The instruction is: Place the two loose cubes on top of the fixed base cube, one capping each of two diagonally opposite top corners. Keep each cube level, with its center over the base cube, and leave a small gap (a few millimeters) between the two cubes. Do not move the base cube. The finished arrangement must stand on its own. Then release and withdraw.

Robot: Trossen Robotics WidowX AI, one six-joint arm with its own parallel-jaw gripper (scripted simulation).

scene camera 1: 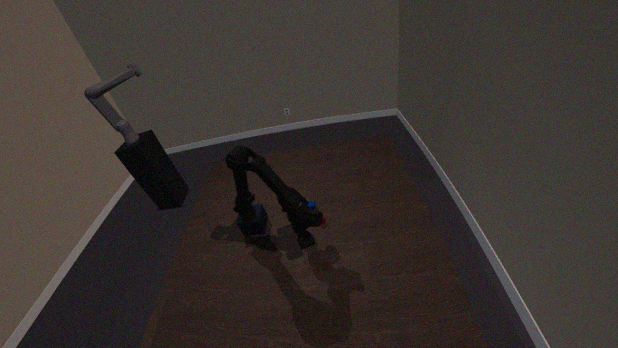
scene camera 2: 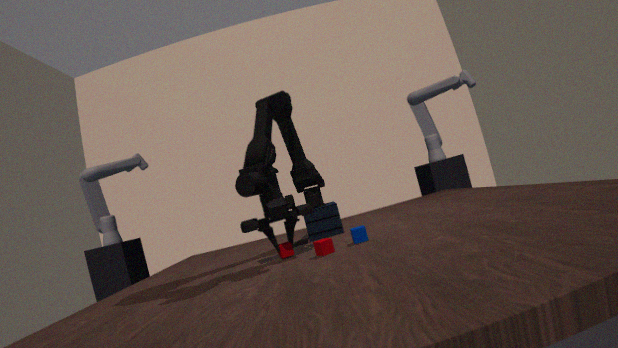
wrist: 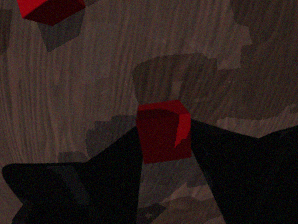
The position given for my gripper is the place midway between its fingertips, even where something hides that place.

Observation:
My gripper (scene camera 2: 285,249) carries a red cube (wrist: 164,128).
My gripper shows as well in the wrist view (wrist: 163,128).

